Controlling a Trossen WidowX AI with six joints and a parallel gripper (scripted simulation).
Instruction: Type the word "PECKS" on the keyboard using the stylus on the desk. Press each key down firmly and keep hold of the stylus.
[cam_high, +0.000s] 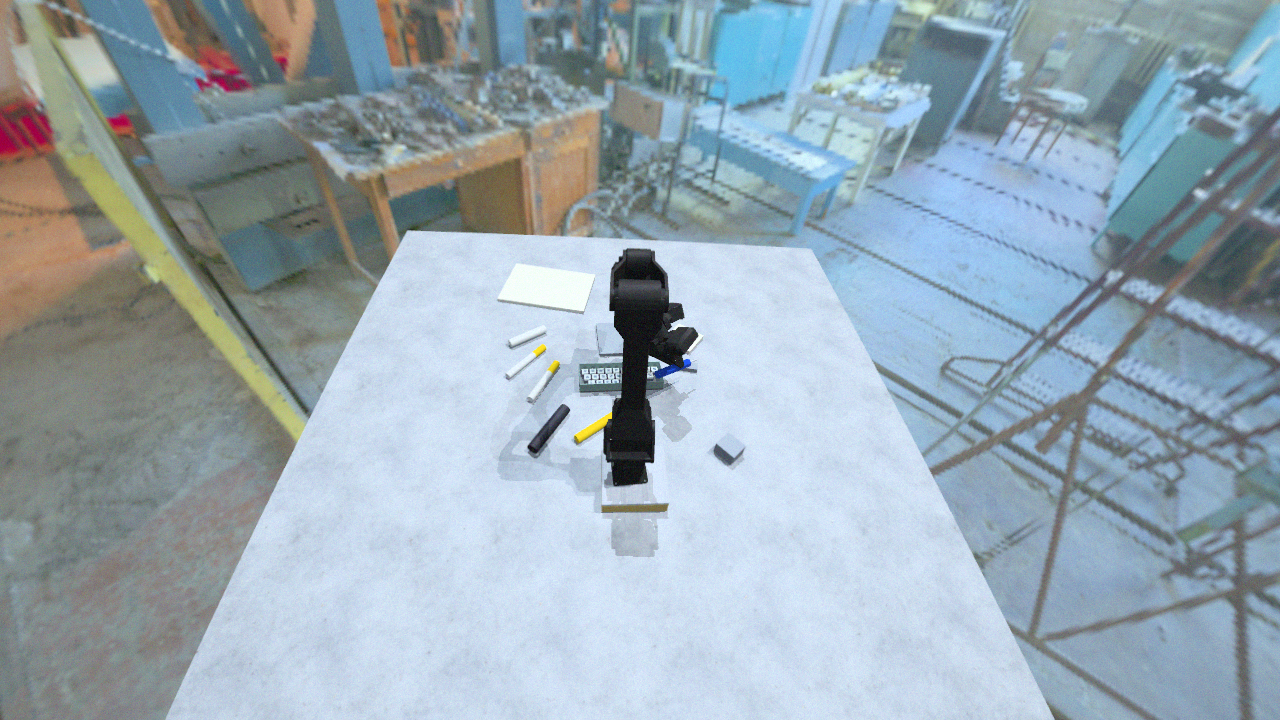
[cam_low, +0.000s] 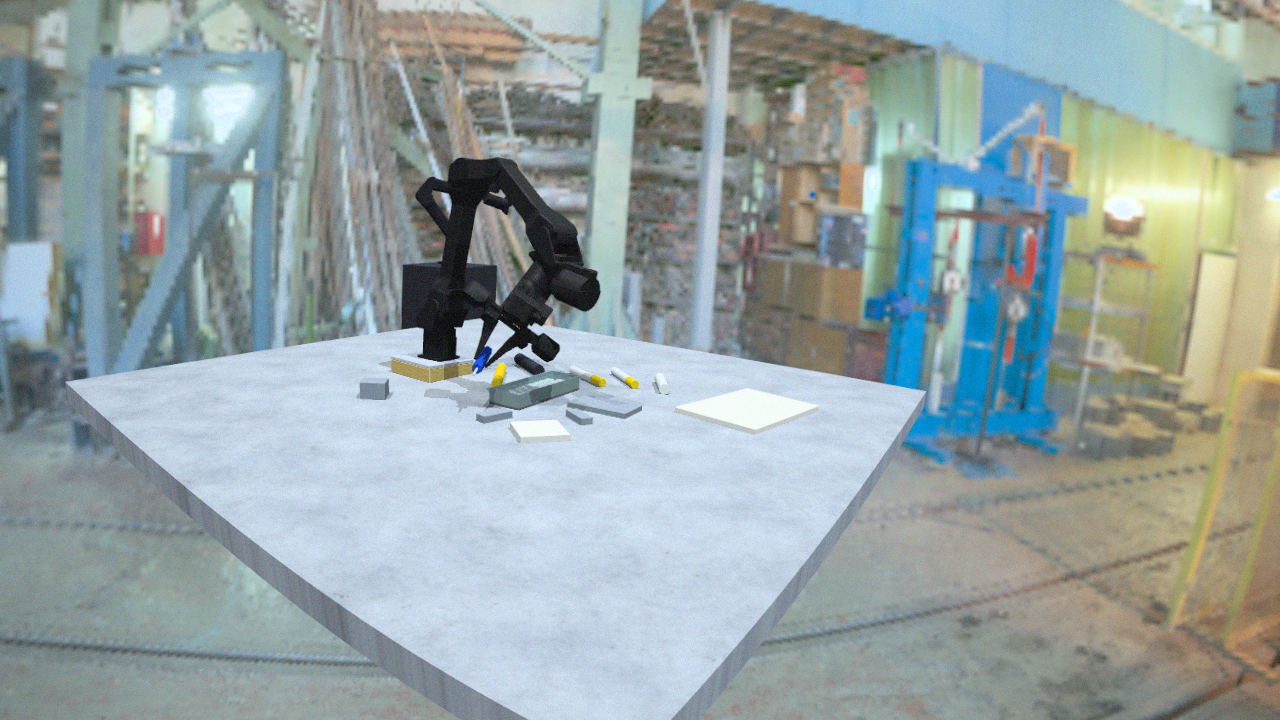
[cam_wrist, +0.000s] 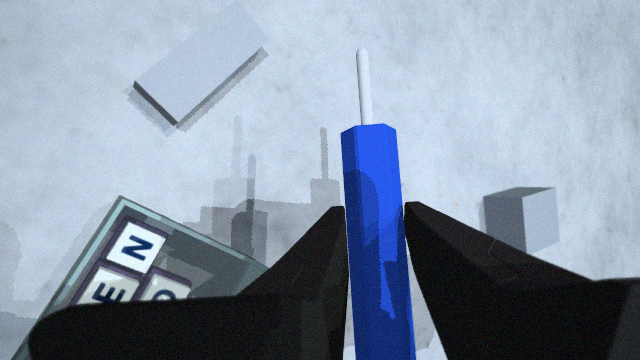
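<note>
Now: the blue stylus 10 mm to the right of my gripper tip and 10 mm ahead of it. From my gripper tip the other things lie so: grey stylus tip 40 mm to the right, 20 mm ahead, 10 mm below; then yellow marker 170 mm to the left, 90 mm behind, 60 mm below; then small cream pad 160 mm ahead, 70 mm below, 50 mm to the right.
</note>
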